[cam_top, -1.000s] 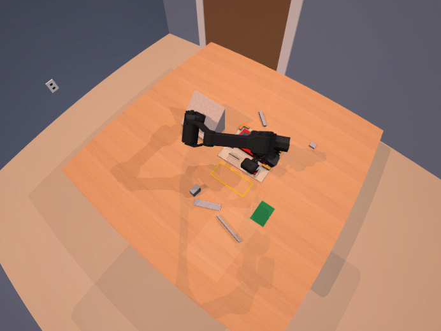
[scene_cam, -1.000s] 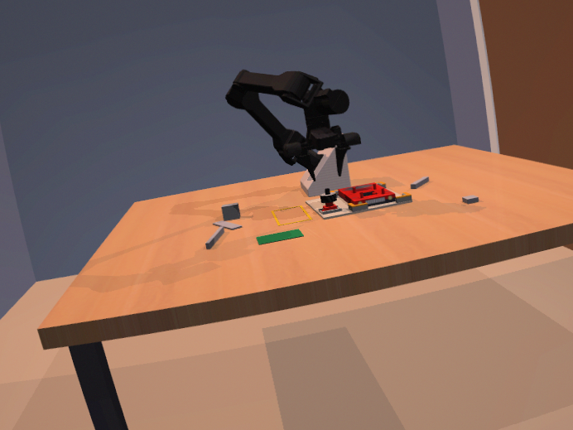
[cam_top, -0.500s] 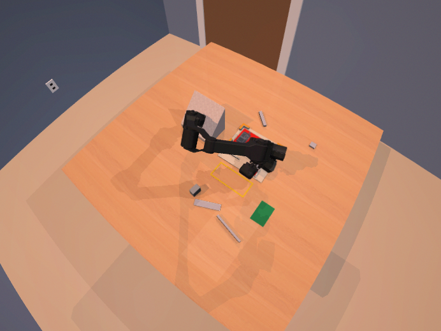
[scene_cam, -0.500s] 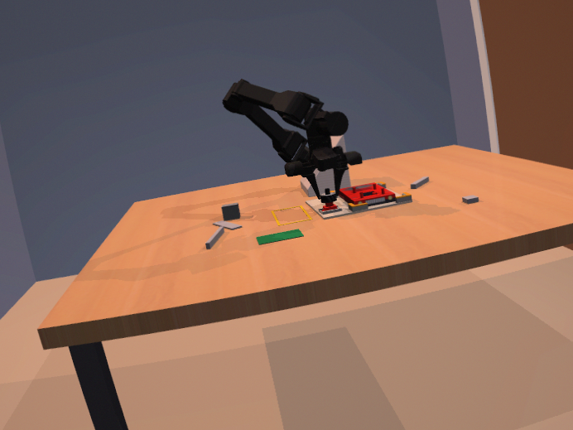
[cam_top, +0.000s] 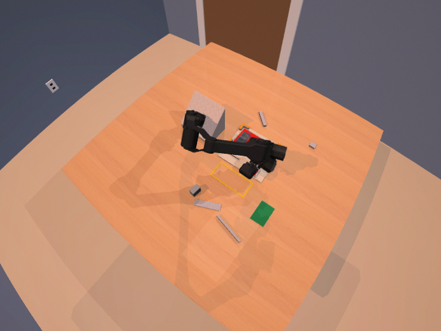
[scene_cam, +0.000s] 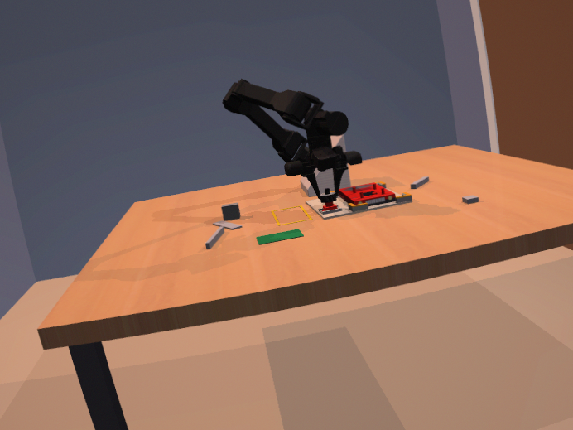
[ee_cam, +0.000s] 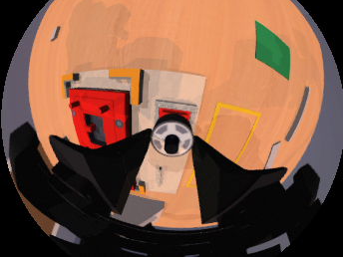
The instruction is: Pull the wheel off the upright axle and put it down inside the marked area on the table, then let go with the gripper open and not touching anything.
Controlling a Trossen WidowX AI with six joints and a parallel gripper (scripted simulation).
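Right now my gripper tip is right at the black wheel. From my gripper tip the other things lie so: green tile: 140 mm ahead, 150 mm to the right, 40 mm below; upright axle: right at my gripper tip; beige baseplate: 50 mm behind, 100 mm to the left, 30 mm below.
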